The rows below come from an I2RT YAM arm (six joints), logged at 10 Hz.
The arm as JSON. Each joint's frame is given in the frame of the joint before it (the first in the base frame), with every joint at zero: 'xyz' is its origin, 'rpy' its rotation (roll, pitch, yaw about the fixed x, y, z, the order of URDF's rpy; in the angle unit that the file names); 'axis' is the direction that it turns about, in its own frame. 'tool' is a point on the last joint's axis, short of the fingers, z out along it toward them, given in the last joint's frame.
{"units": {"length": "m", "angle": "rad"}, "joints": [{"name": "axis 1", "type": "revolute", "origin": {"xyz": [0.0, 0.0, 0.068], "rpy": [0.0, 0.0, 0.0]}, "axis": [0.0, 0.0, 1.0]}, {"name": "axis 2", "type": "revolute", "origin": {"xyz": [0.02, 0.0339, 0.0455], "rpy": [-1.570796, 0.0, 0.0]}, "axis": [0.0, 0.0, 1.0]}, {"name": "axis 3", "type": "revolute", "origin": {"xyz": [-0.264, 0.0, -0.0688], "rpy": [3.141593, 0.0, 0.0]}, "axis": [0.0, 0.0, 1.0]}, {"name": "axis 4", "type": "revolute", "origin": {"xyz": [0.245, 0.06, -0.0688], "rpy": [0.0, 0.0, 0.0]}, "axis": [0.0, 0.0, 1.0]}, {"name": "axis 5", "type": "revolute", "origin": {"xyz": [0.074, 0.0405, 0.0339], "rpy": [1.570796, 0.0, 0.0]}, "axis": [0.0, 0.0, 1.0]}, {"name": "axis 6", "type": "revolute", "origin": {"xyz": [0.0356, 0.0, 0.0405], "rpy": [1.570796, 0.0, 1.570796]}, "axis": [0.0, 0.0, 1.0]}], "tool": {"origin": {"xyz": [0.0, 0.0, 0.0], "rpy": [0.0, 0.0, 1.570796]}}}
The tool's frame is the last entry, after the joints.
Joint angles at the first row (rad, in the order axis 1, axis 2, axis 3, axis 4, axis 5, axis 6):
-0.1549, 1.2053, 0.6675, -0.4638, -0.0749, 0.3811
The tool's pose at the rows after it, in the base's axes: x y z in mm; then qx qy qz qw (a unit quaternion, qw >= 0):
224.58, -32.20, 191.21, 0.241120, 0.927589, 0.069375, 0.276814
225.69, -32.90, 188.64, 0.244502, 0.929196, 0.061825, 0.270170
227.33, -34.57, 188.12, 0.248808, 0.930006, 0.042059, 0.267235
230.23, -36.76, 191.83, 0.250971, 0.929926, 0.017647, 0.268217
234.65, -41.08, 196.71, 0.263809, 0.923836, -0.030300, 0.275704
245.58, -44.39, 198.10, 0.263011, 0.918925, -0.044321, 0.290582
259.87, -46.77, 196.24, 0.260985, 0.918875, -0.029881, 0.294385
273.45, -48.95, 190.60, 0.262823, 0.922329, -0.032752, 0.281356
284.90, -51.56, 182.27, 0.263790, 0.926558, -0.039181, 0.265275
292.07, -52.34, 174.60, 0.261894, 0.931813, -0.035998, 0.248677
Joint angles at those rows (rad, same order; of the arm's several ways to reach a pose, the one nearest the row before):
-0.1549, 1.2124, 0.6597, -0.4441, -0.0797, 0.3773
-0.1549, 1.2269, 0.6619, -0.4475, -0.0652, 0.3784
-0.1549, 1.2397, 0.6707, -0.4544, -0.0258, 0.3752
-0.1549, 1.2497, 0.6935, -0.4707, 0.0222, 0.3661
-0.1549, 1.2641, 0.7210, -0.4778, 0.1232, 0.3666
-0.1572, 1.3026, 0.7456, -0.4345, 0.1520, 0.3549
-0.1617, 1.3633, 0.7805, -0.3982, 0.1216, 0.3548
-0.1611, 1.4365, 0.8229, -0.3952, 0.1255, 0.3578
-0.1626, 1.5064, 0.8574, -0.3940, 0.1339, 0.3559
-0.1626, 1.5566, 0.8800, -0.4001, 0.1231, 0.3543

